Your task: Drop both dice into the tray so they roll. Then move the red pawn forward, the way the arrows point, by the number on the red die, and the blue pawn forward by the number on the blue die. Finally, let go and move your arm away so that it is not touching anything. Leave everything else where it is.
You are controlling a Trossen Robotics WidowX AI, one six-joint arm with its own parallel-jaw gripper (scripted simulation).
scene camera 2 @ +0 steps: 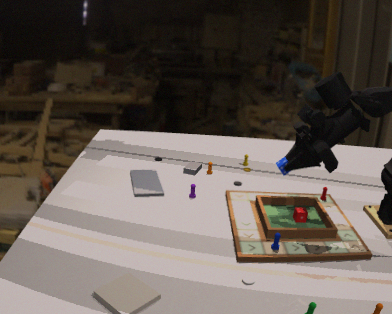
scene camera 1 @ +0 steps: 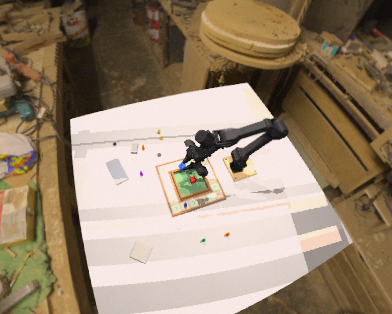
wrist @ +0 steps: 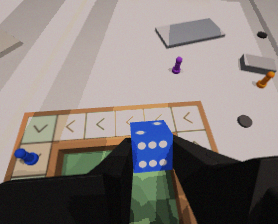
Scene:
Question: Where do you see a grey slab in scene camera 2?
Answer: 145, 182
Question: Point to a grey slab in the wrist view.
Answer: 175, 35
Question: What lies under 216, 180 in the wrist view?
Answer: The gripper.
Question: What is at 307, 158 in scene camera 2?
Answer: The gripper.

